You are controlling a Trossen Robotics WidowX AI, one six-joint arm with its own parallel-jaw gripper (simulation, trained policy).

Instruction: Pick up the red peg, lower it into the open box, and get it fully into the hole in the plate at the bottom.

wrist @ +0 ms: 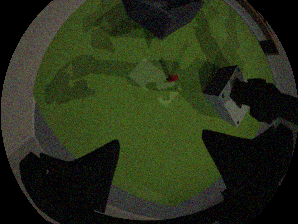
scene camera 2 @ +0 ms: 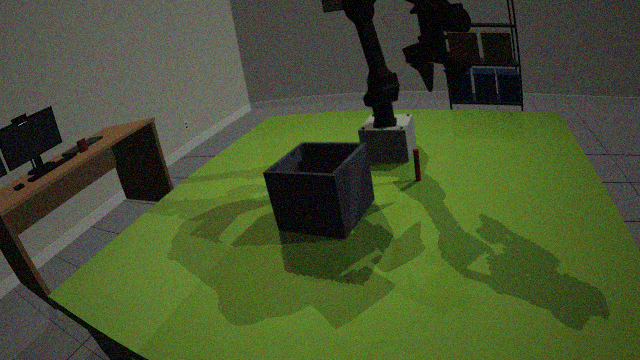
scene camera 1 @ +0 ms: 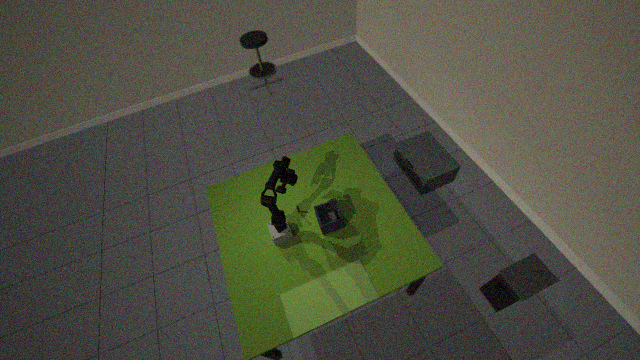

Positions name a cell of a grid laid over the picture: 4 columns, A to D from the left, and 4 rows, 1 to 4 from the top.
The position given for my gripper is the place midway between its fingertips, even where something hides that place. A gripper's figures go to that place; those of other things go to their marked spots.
Labels:
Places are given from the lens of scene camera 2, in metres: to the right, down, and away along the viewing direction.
my gripper (scene camera 2: C2): 0.28, -0.20, 0.84
dark box (scene camera 2: B3): 0.00, 0.02, 0.75

